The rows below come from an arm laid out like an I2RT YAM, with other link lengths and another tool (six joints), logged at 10 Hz.
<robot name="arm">
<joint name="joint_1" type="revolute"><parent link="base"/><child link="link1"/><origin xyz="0 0 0.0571" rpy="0 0 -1.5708"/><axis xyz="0 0 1"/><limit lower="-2.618" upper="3.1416"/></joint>
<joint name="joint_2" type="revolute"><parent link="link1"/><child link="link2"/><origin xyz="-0.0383 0.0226 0.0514" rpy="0 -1.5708 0"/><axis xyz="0 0 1"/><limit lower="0" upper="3.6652"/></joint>
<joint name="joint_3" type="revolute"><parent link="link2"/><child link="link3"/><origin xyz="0 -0.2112 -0.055" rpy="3.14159 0 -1.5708"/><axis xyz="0 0 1"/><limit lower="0" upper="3.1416"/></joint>
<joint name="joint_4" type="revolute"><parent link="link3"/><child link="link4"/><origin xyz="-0.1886 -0.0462 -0.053" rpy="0 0 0"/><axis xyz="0 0 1"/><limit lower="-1.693" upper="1.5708"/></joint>
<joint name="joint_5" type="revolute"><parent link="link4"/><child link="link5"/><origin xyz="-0.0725 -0.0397 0.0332" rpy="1.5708 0 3.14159"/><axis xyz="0 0 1"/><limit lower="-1.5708" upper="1.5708"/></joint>
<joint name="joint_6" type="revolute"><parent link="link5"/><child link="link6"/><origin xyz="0.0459 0 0.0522" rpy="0 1.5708 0"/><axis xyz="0 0 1"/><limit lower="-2.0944" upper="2.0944"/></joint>
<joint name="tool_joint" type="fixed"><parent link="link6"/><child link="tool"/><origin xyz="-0.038 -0.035 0.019" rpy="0 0.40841 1.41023"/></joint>
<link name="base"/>
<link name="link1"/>
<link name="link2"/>
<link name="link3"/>
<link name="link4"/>
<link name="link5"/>
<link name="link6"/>
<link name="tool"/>
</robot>
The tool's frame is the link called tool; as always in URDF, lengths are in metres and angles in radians.
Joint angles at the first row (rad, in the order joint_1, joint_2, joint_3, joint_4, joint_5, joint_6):
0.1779 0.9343 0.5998 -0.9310 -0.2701 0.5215
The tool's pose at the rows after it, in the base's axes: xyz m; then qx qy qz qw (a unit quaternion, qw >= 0):
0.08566 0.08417 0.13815 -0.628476 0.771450 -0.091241 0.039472
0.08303 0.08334 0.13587 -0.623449 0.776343 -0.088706 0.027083
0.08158 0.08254 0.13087 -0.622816 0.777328 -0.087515 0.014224
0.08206 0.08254 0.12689 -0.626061 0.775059 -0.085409 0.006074
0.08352 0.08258 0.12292 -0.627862 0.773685 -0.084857 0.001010
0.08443 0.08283 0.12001 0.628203 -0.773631 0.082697 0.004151
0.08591 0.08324 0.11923 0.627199 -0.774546 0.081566 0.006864
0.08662 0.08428 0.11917 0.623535 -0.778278 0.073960 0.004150
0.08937 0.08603 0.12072 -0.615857 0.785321 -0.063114 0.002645
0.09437 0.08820 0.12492 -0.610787 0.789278 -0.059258 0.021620
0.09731 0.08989 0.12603 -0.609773 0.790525 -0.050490 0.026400
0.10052 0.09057 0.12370 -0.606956 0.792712 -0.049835 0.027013
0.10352 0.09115 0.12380 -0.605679 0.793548 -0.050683 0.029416
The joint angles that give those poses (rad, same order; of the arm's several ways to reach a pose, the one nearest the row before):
0.1779 0.9159 0.6090 -0.9555 -0.2593 0.5429
0.1779 0.9096 0.5983 -0.9709 -0.2486 0.5568
0.1779 0.9188 0.5799 -0.9664 -0.2378 0.5584
0.1795 0.9417 0.5692 -0.9511 -0.2347 0.5523
0.1795 0.9647 0.5584 -0.9281 -0.2316 0.5477
0.1810 0.9832 0.5507 -0.9128 -0.2301 0.5491
0.1825 0.9971 0.5522 -0.9050 -0.2286 0.5537
0.1826 1.0001 0.5476 -0.8959 -0.2423 0.5675
0.1811 1.0063 0.5491 -0.8821 -0.2637 0.5921
0.1810 1.0063 0.5614 -0.8591 -0.2852 0.6089
0.1825 1.0246 0.5676 -0.8438 -0.3036 0.6181
0.1825 1.0446 0.5630 -0.8161 -0.3037 0.6258
0.1825 1.0584 0.5691 -0.8023 -0.3037 0.6289

